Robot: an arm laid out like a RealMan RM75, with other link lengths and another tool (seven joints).
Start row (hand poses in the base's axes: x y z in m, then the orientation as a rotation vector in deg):
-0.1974 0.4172 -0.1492 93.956 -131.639 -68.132
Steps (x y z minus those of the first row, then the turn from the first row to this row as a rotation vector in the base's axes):
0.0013 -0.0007 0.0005 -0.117 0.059 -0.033
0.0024 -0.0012 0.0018 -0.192 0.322 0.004
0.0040 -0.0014 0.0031 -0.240 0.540 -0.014
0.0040 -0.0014 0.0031 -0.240 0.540 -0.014
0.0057 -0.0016 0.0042 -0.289 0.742 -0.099
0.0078 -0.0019 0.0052 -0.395 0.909 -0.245
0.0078 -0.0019 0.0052 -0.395 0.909 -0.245
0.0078 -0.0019 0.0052 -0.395 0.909 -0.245
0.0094 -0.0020 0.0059 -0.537 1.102 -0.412
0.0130 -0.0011 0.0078 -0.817 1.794 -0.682
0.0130 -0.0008 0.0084 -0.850 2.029 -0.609
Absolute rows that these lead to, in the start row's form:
-0.1961 0.4165 -0.1487 93.829 -131.666 -68.014
-0.1950 0.4160 -0.1474 93.584 -131.486 -68.049
-0.1934 0.4158 -0.1461 93.339 -131.388 -68.107
-0.1934 0.4158 -0.1461 93.339 -131.388 -68.107
-0.1917 0.4156 -0.1450 93.046 -131.371 -68.167
-0.1896 0.4153 -0.1440 92.711 -131.454 -68.145
-0.1896 0.4153 -0.1440 92.711 -131.454 -68.145
-0.1896 0.4153 -0.1440 92.711 -131.454 -68.145
-0.1880 0.4152 -0.1433 92.318 -131.550 -68.092
-0.1844 0.4161 -0.1414 91.301 -131.488 -68.141
-0.1844 0.4164 -0.1408 91.133 -131.275 -68.208

